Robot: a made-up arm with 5 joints. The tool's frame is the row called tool.
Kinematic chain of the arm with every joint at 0, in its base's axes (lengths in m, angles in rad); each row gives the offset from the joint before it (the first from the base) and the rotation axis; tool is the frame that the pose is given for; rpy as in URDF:
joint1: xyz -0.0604 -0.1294 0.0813 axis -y
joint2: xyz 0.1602 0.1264 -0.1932 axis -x
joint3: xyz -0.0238 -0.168 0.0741 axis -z
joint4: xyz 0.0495 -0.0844 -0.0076 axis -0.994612 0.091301 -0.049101
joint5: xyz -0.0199 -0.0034 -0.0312 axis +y
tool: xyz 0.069 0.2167 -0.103 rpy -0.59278 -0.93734 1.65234
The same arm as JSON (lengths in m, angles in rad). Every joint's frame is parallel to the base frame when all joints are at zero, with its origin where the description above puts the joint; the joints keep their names.
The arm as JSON. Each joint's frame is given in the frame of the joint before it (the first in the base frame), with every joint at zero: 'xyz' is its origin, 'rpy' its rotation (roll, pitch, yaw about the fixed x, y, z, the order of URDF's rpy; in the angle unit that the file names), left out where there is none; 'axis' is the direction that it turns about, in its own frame. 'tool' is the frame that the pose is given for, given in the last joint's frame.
{"units": {"length": "m", "angle": "rad"}, "joints": [
  {"name": "joint1", "type": "revolute", "origin": {"xyz": [-0.0604, -0.1294, 0.0813]}, "axis": [0.0, -1.0, 0.0]},
  {"name": "joint2", "type": "revolute", "origin": {"xyz": [0.1602, 0.1264, -0.1932]}, "axis": [-1.0, 0.0, 0.0]},
  {"name": "joint3", "type": "revolute", "origin": {"xyz": [-0.0238, -0.168, 0.0741]}, "axis": [0.0, 0.0, -1.0]},
  {"name": "joint4", "type": "revolute", "origin": {"xyz": [0.0495, -0.0844, -0.0076]}, "axis": [-0.994612, 0.091301, -0.049101]},
  {"name": "joint5", "type": "revolute", "origin": {"xyz": [-0.0199, -0.0034, -0.0312]}, "axis": [0.0, 1.0, 0.0]}
], "tool": {"origin": {"xyz": [0.069, 0.2167, -0.103], "rpy": [-0.5928, -0.9373, 1.6523]}}}

